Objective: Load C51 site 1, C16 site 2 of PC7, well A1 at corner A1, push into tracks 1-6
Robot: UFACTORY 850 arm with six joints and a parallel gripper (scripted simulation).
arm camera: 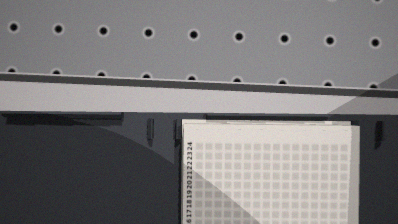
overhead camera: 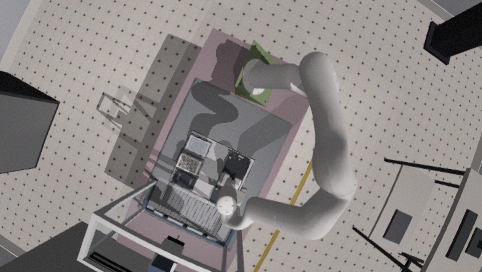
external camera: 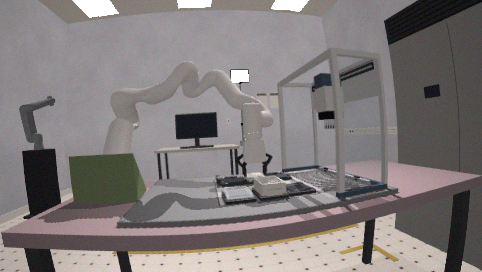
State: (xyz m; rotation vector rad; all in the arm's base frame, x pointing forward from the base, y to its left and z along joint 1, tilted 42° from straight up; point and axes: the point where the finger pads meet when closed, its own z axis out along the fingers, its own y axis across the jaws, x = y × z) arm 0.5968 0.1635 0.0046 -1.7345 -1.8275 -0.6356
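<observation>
Right now the dark carrier PC7 is 2 cm below my hand and 1 cm behind it. The rest, counted from my hand: nest S3: 25 cm to the right, 10 cm ahead, 3 cm below; pipetting head: 33 cm ahead, 31 cm above, 13 cm to the right; nest S2: 26 cm to the right, 3 cm below, 1 cm behind.
</observation>
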